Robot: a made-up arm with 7 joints.
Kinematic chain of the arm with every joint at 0, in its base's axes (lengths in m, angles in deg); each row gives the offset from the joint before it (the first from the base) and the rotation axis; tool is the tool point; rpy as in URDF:
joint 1: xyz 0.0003 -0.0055 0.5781 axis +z
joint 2: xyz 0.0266 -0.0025 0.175 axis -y
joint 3: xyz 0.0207 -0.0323 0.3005 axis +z
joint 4: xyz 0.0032 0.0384 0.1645 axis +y
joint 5: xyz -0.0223 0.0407 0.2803 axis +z
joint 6: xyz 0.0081 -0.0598 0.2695 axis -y
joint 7: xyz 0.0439 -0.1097 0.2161 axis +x
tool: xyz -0.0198 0.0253 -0.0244 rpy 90 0 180
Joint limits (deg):
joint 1: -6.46..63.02
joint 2: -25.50..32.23
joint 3: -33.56..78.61
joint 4: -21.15..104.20
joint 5: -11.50..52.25
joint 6: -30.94..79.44
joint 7: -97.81..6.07
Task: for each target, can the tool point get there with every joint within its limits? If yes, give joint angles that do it. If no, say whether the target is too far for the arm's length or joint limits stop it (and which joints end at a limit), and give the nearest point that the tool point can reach.
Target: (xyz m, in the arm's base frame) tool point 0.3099 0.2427 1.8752
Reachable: yes | joints 51.67 -9.74 20.87 20.95 -3.84 46.63 -79.72
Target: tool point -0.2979 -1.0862 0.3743
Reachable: no: joint limits stop it (at a limit: joint 1, joint 2, joint 4, joint 5, joint 6, joint 7) | nearest point -0.2831 -0.7951 1.3320 | short by 1.001 m
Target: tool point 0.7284 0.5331 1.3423
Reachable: yes | joints 32.71 -19.60 20.31 58.24 27.19 36.49 -70.95
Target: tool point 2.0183 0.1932 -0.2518
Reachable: no: too far | nearest point 0.8417 0.0773 0.6893 | short by 1.511 m
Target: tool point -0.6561 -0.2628 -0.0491
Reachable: no: joint limits stop it (at a limit: joint 1, joint 2, joint 3, joint 4, joint 5, joint 6, joint 7) | nearest point -0.4684 0.3927 0.7937 | short by 1.084 m
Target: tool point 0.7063 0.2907 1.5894
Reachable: yes | joints 1.78 -18.09 54.51 47.37 9.06 39.64 -85.34
